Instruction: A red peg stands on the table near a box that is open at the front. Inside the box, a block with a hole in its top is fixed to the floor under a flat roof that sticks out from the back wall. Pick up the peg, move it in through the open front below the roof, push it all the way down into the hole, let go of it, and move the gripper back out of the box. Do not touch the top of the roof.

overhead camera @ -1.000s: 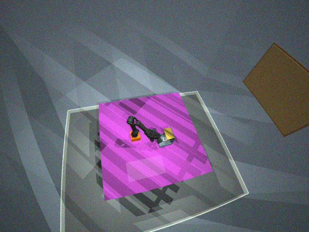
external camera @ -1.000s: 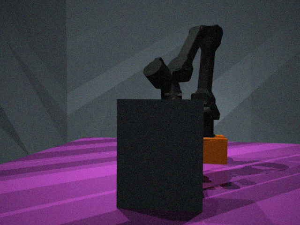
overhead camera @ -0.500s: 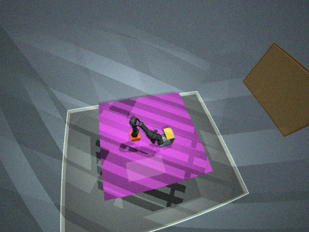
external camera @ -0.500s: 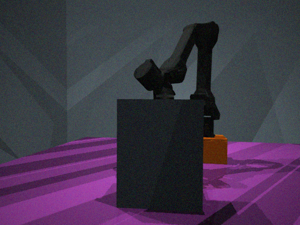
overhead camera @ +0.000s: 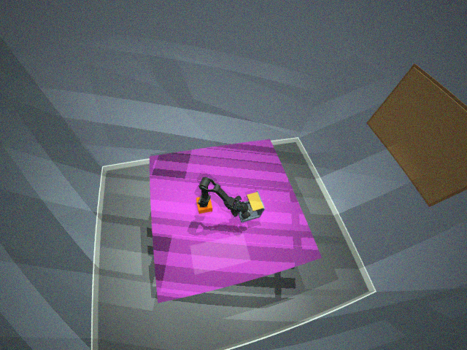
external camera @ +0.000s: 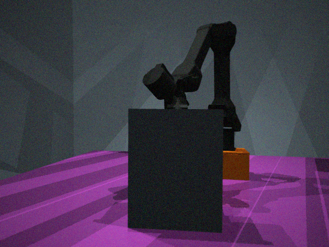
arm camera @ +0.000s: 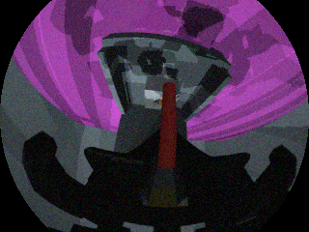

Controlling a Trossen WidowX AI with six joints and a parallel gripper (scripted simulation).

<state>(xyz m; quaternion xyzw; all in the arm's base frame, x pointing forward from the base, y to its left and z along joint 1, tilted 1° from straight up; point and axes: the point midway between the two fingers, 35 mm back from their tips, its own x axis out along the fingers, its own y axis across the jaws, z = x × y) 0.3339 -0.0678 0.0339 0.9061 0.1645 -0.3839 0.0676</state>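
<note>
Now: gripper tip 90 mm short of the dark back wall, 10 mm to the right of it and 10 mm below it. Round my gripper tip: yellow roof: 100 mm above, 50 mm ahead; red peg: 30 mm behind, 10 mm to the right, 10 mm below.
</note>
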